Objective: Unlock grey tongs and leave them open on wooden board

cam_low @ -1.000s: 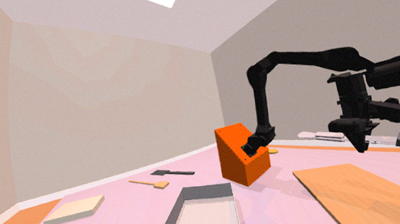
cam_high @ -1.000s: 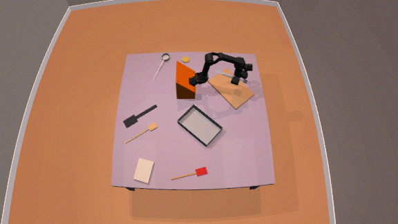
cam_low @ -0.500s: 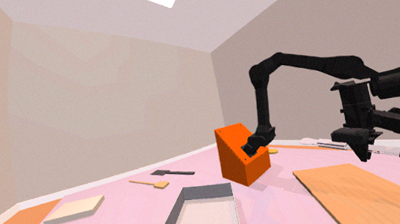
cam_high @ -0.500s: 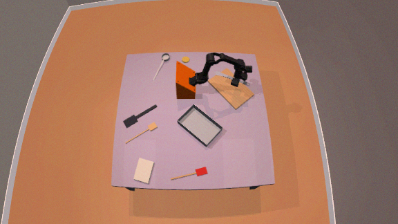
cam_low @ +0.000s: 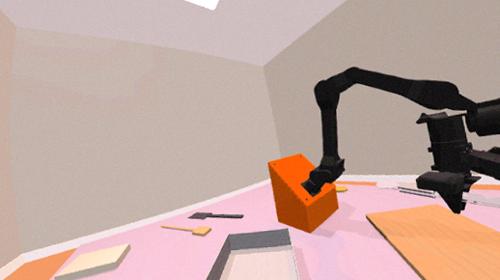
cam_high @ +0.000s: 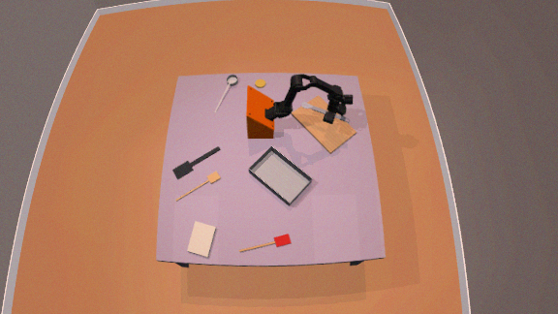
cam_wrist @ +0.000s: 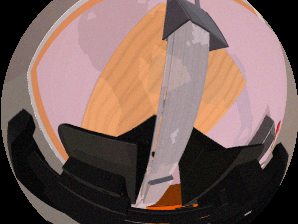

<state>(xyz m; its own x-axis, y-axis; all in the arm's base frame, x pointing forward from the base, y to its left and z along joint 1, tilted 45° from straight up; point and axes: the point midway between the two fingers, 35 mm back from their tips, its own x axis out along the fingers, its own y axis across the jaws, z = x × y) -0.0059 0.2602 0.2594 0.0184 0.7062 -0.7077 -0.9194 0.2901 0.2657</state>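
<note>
Right now my gripper tip is 20 mm past the wooden board, 20 mm to the left of it and 90 mm above it. From my gripper tip the other things lie so: red spatula: 730 mm ahead, 380 mm to the right, 90 mm below; roasting tin: 340 mm ahead, 310 mm to the right, 70 mm below; yellow disc: 340 mm behind, 410 mm to the right, 90 mm below.
</note>
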